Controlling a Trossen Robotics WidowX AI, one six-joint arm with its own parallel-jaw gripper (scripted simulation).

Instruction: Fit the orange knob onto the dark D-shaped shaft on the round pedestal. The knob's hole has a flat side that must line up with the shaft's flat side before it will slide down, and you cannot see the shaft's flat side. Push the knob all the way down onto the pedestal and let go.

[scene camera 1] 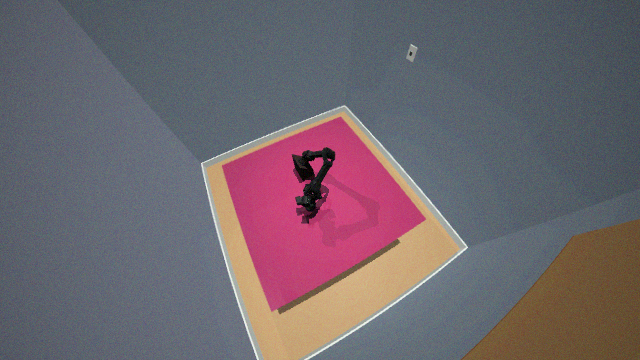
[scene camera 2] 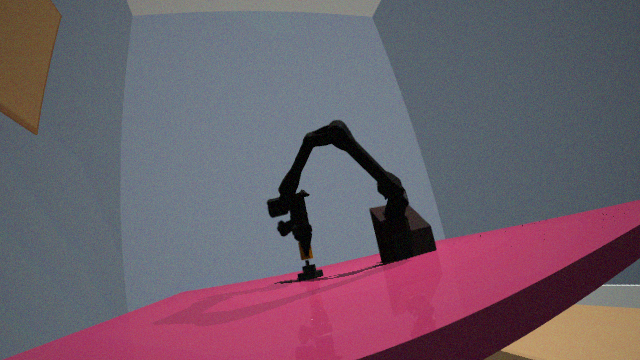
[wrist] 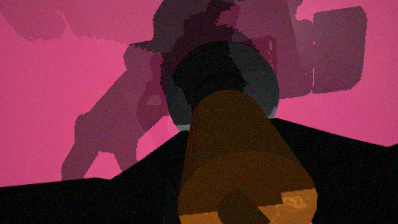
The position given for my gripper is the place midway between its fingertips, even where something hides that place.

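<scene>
An orange knob (wrist: 235,158) is what I'm holding, and it's my gripper (scene camera 2: 307,256) that has it.
</scene>
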